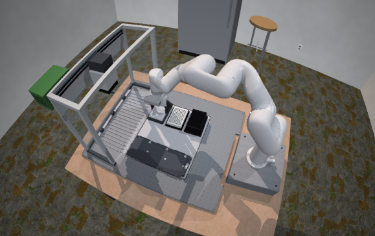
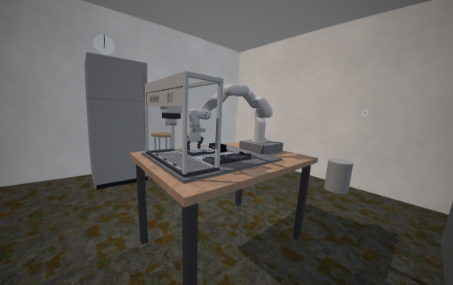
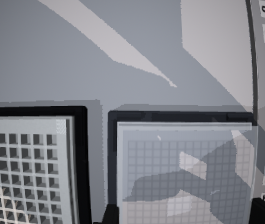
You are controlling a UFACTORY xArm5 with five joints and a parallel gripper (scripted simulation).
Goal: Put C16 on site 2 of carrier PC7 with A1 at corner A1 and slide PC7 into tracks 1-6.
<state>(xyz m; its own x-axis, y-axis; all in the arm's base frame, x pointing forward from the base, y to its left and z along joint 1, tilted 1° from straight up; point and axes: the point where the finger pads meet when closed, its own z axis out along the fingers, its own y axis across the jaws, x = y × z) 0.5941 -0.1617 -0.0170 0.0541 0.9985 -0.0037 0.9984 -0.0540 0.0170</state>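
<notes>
My gripper is now 27 cm to the right of the plate carrier PC7, 9 cm past it and 2 cm above it. From my hand the other things lie so: frame post 40 cm to the left, 21 cm above, 12 cm ahead; then black deep-well block 22 cm behind, 1 cm to the left, 1 cm below.
</notes>
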